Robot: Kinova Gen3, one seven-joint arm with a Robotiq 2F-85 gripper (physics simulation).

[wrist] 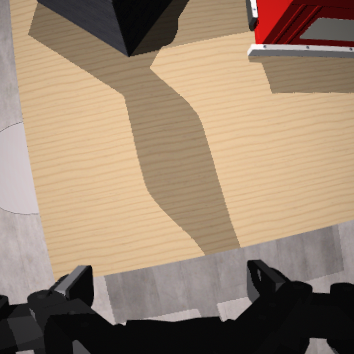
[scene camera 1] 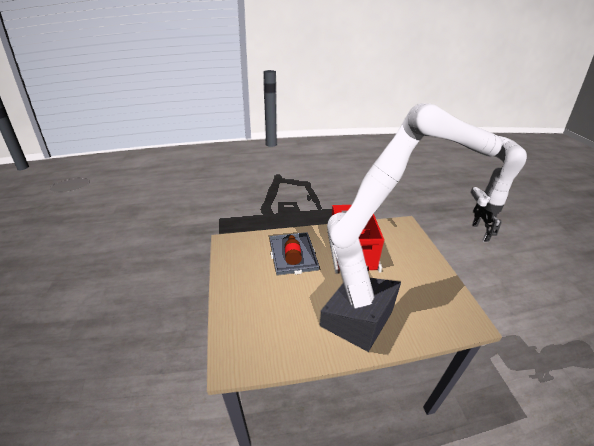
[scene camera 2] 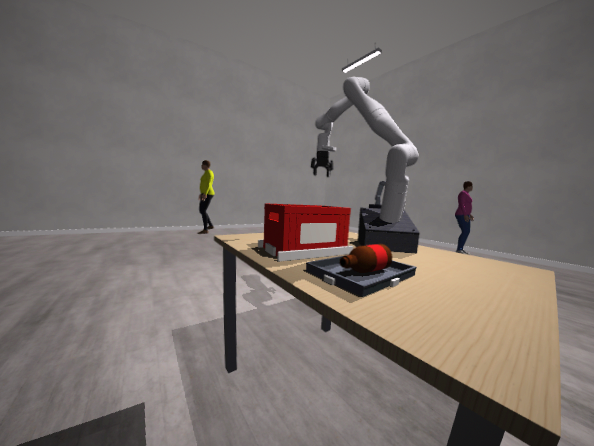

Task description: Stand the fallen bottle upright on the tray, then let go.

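Pixels of known places: gripper, between the fingertips: (wrist: 170, 280) (scene camera 1: 479, 233) (scene camera 2: 321, 176); arm's base, origin of its link: (scene camera 1: 361, 298) (scene camera 2: 389, 218).
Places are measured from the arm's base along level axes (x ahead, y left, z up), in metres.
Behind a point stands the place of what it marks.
Note:
A brown bottle (scene camera 1: 293, 251) @[z -0.057, x 0.314, y 0.257 m] (scene camera 2: 371, 258) @[z -0.079, x 0.389, y 0.300 m] with a red label lies on its side on the dark tray (scene camera 1: 279, 271) @[z -0.111, x 0.241, y 0.315 m] (scene camera 2: 362, 289) @[z -0.117, x 0.484, y 0.379 m]. In the scene camera 2 view its neck points left, toward the table's near edge. My gripper (scene camera 1: 492, 233) (scene camera 2: 322, 173) @[z 0.212, x 0.127, y -0.432 m] (wrist: 170, 280) @[z 0.212, x 0.127, y -0.432 m] is open and empty. It hangs high, pointing down, out past the table edge on the far side of the red crate from the tray. The bottle and the tray do not show in the wrist view.
A red crate (scene camera 1: 375, 253) @[z -0.036, x 0.292, y -0.101 m] (scene camera 2: 287, 228) @[z -0.031, x 0.538, y 0.078 m] (wrist: 272, 22) @[z -0.050, x 0.293, y -0.117 m] stands on the wooden table (scene camera 1: 260, 325) @[z -0.134, x -0.034, y 0.367 m] (scene camera 2: 500, 310) @[z -0.134, x 0.258, y 0.544 m] (wrist: 85, 165) @[z -0.134, x -0.022, y -0.355 m] between the tray and the gripper's side. The arm's dark base block (scene camera 1: 350, 320) @[z -0.013, x -0.089, y 0.045 m] (scene camera 2: 392, 239) @[z -0.082, x 0.067, y 0.086 m] (wrist: 117, 22) @[z -0.020, x 0.049, y -0.149 m] stands beside the crate. Two people stand in the background in the scene camera 2 view.

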